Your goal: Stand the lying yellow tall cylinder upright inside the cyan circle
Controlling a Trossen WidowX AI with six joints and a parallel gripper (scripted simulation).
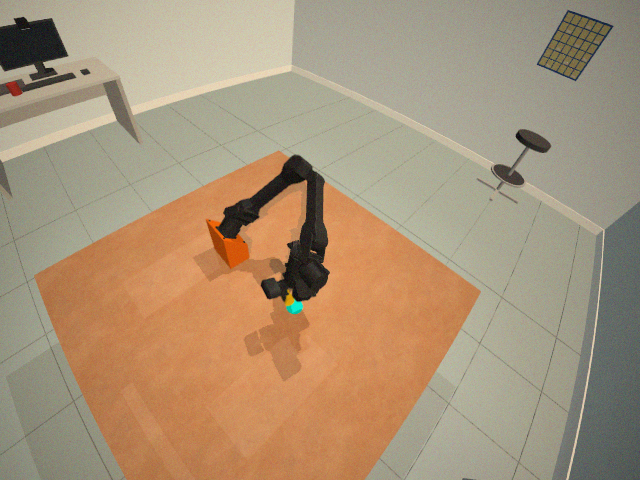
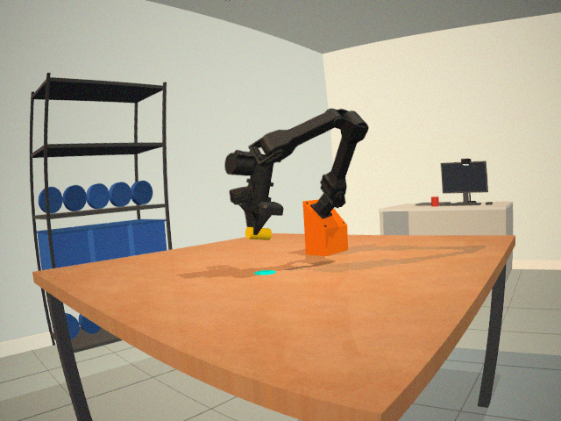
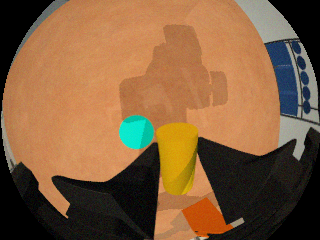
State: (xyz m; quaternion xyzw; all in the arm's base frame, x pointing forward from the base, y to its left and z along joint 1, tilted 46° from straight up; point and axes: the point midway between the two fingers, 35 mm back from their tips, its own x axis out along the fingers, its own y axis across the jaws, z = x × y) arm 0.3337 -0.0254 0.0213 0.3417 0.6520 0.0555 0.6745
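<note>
Now: gripper tip 110 mm above the cyan circle and 40 mm to the right of it. Also, from my gripper tip: yellow cylinder 20 mm behind, 10 mm to the left.
</note>
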